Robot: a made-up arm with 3 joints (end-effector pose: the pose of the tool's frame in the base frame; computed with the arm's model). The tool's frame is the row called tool. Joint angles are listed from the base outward.
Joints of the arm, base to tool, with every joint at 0 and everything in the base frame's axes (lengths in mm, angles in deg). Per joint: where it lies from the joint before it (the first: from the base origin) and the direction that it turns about. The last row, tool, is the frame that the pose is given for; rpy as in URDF.
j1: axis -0.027 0.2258 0.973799 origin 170 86 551
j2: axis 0.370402 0.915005 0.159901 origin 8 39 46
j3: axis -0.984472 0.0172 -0.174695 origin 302 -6 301
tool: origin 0 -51 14 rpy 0 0 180
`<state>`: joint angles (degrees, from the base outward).
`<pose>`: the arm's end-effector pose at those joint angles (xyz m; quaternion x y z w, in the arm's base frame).
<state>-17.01 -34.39 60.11</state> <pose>0.2381 0.1541 1.0542 -0.1565 0.5546 0.7204 0.3860</pose>
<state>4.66 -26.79 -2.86</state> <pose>0.3250 0.1277 1.0093 0.2063 -0.0557 -0.9768 0.0119</pose>
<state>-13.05 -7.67 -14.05</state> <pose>0.4125 0.0163 0.9499 -0.0992 -0.0892 0.9870 0.0897</pose>
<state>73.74 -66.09 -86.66</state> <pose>0.1070 0.1649 0.9968 0.0087 0.5638 -0.4416 0.6979</pose>
